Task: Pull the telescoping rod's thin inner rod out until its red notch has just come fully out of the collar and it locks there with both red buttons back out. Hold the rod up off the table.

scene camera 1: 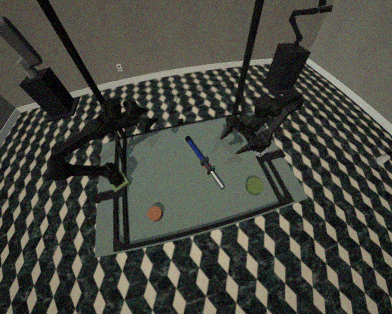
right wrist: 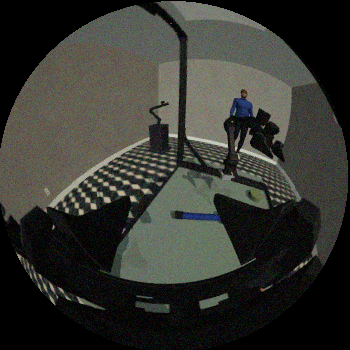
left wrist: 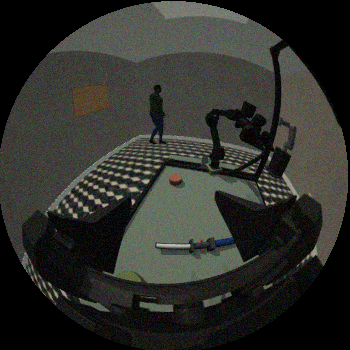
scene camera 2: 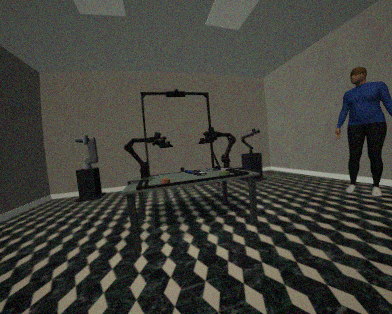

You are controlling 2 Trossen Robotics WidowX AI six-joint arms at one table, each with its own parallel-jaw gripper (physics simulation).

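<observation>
The telescoping rod lies flat on the table. Its blue tube [scene camera 1: 195, 149] [left wrist: 224, 242] [right wrist: 200, 216] has a black end cap, its dark collar [scene camera 1: 204, 162] [left wrist: 196, 245] is in the middle, and its thin silver-white inner rod [scene camera 1: 217, 179] [left wrist: 172, 246] points toward the front right in scene camera 1. Small red spots show on both sides at the collar in the left wrist view; the notch cannot be made out. My left gripper [scene camera 1: 229, 145] [left wrist: 173, 197] is open and empty, above the table right of the rod. My right gripper [scene camera 1: 151, 114] [right wrist: 172, 199] is open and empty, raised left of the rod.
An orange disc [scene camera 1: 155, 213] [scene camera 2: 165, 181] [left wrist: 175, 179] lies at the front left of the table. A green disc [scene camera 1: 254, 185] [left wrist: 130, 276] [right wrist: 255, 194] lies right of the inner rod. Black rails run along the table edges, and gantry posts [scene camera 1: 246, 65] [right wrist: 183, 100] rise at the back.
</observation>
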